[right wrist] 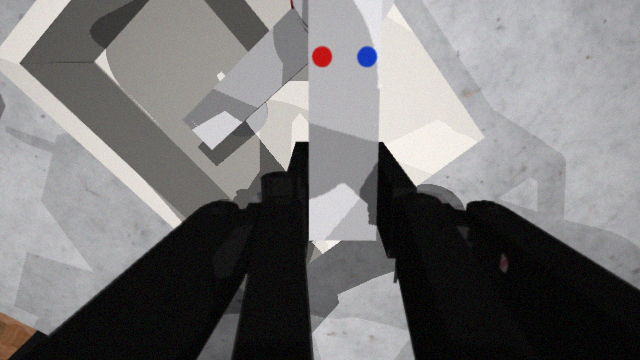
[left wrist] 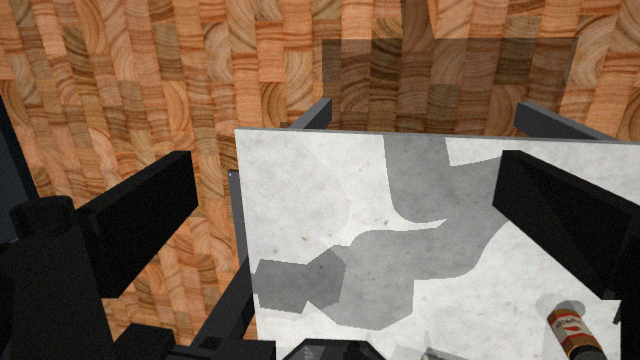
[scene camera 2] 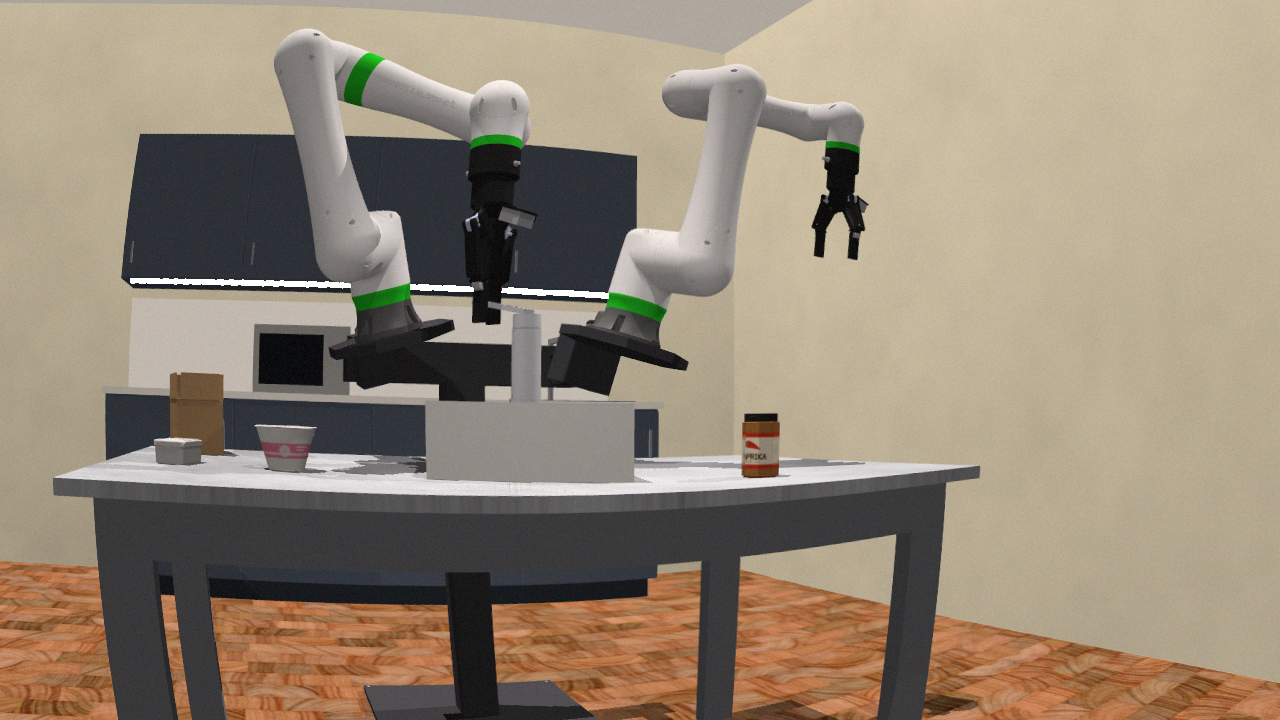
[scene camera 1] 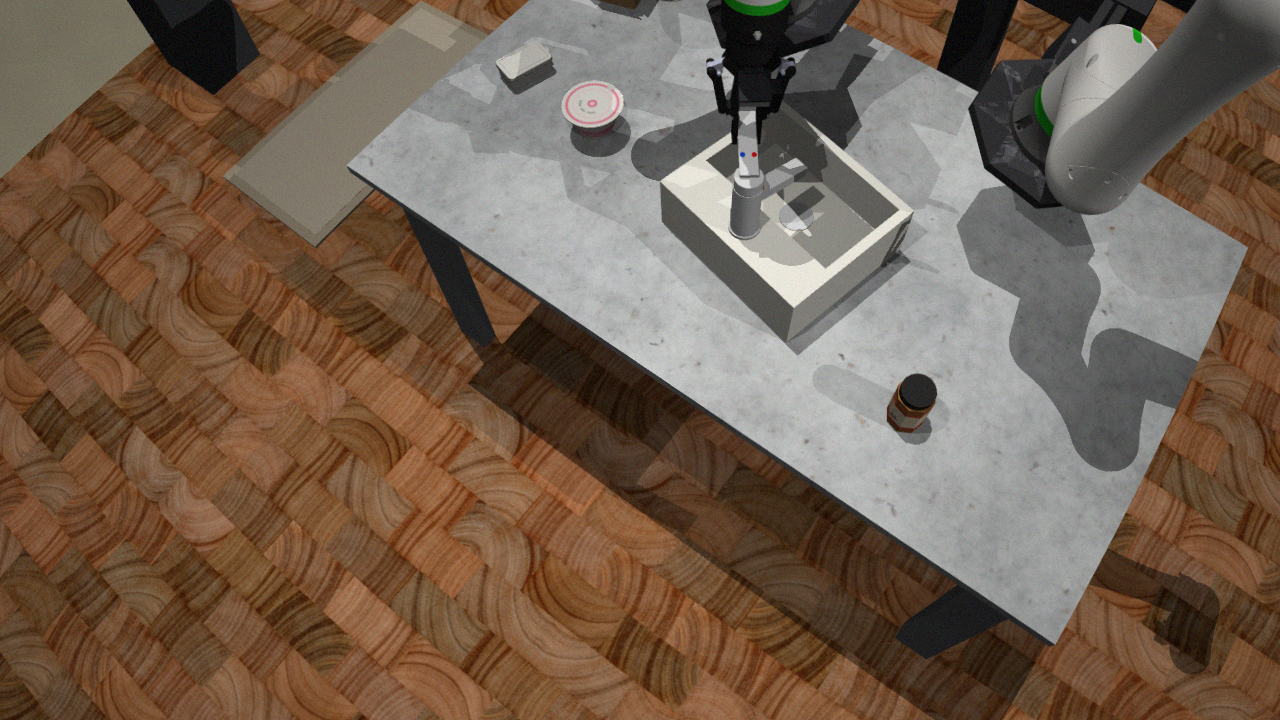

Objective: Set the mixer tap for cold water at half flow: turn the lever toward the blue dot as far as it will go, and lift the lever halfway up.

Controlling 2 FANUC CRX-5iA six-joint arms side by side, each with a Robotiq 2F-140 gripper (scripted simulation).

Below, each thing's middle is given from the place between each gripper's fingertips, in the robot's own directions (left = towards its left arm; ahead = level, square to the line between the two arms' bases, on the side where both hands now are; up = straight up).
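Counted from my right hand (scene camera 2: 486,323), the flat lever (scene camera 1: 747,135) is 3 cm to the left, 4 cm ahead and 1 cm below. The white basin (scene camera 1: 838,203) is 8 cm to the left of my right hand, 5 cm behind it and 25 cm below it, while the pink-and-white bowl (scene camera 1: 593,105) is 36 cm to the right of my right hand, 4 cm behind it and 24 cm below it. I see the paprika jar (scene camera 2: 760,431) far to the left of my right hand, a good way ahead of it and a good way below it.
Counted from my left hand (scene camera 2: 835,258), the flat lever is 930 mm to the right, 300 mm ahead and 220 mm below. The white basin sits 880 mm to the right of my left hand, 210 mm ahead of it and 460 mm below it. The pink-and-white bowl is 1310 mm to the right of my left hand, 220 mm ahead of it and 450 mm below it, and the paprika jar is far to the right of my left hand, far ahead of it and far below it.
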